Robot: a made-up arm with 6 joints. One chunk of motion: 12 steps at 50 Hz.
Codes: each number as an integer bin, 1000 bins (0 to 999) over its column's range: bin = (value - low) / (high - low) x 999, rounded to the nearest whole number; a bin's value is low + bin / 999 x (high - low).
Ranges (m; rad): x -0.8..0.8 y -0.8..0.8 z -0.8..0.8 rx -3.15..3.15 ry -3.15..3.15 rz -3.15..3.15
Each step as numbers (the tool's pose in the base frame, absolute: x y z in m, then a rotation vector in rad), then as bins.
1 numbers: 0.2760 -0.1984 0.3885 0.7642 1.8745 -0.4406
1 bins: 672 376 742 621 797 430
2 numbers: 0.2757 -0.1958 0.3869 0.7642 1.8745 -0.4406
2 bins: 672 377 741 621 797 430
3 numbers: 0.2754 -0.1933 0.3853 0.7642 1.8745 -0.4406
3 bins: 671 379 740 621 797 430
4 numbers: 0.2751 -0.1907 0.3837 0.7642 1.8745 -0.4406
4 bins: 671 380 739 621 797 430
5 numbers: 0.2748 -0.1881 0.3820 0.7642 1.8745 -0.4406
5 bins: 671 382 738 621 797 430
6 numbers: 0.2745 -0.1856 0.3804 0.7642 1.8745 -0.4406
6 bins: 671 384 737 621 797 430
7 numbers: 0.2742 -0.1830 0.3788 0.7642 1.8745 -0.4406
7 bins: 671 385 736 621 797 430
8 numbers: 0.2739 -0.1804 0.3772 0.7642 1.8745 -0.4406
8 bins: 671 387 735 621 797 430
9 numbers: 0.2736 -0.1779 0.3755 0.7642 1.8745 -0.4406
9 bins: 670 388 734 621 797 430
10 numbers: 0.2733 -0.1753 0.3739 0.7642 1.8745 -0.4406
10 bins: 670 390 733 621 797 430
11 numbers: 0.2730 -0.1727 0.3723 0.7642 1.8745 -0.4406
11 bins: 670 392 732 621 797 430
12 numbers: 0.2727 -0.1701 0.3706 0.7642 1.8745 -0.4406
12 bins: 670 393 731 621 797 430
